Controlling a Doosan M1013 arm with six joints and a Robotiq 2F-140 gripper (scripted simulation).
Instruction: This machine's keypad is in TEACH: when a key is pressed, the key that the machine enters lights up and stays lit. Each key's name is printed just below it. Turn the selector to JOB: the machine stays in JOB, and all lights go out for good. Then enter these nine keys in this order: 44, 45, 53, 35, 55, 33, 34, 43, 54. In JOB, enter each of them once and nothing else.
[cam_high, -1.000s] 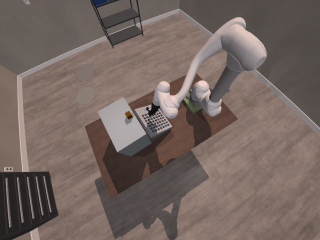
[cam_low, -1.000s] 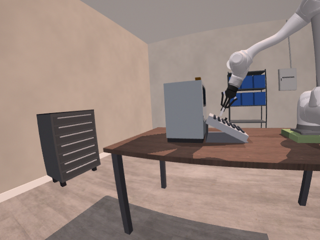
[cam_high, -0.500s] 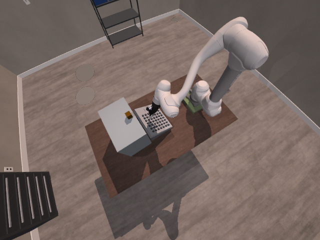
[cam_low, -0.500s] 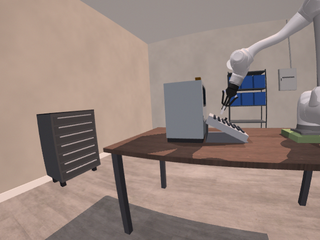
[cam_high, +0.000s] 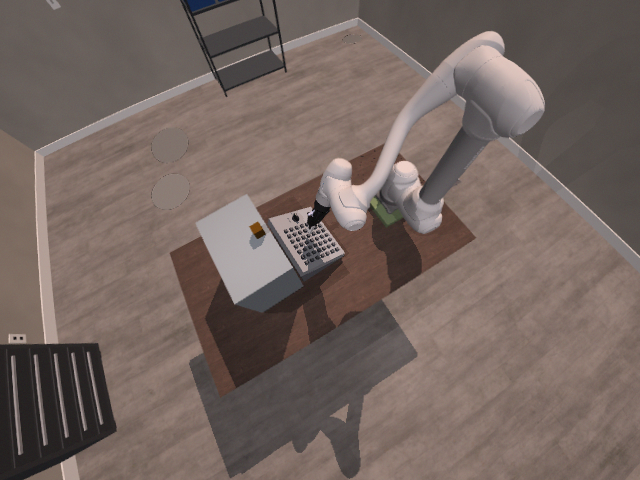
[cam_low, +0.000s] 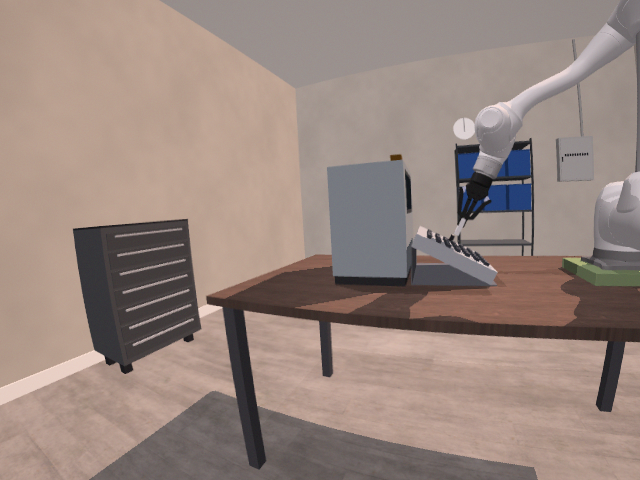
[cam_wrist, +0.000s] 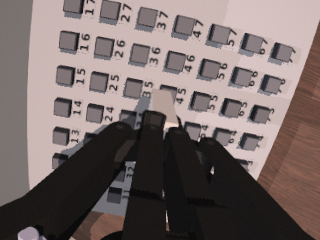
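Now: the key 44 20 mm ahead of my hand, 40 mm to the left of it and 60 mm below it. Round my hand: black selector knob: 30 mm ahead, 130 mm to the right, 60 mm below; sloped keypad: 50 mm ahead, 10 mm to the right, 100 mm below.
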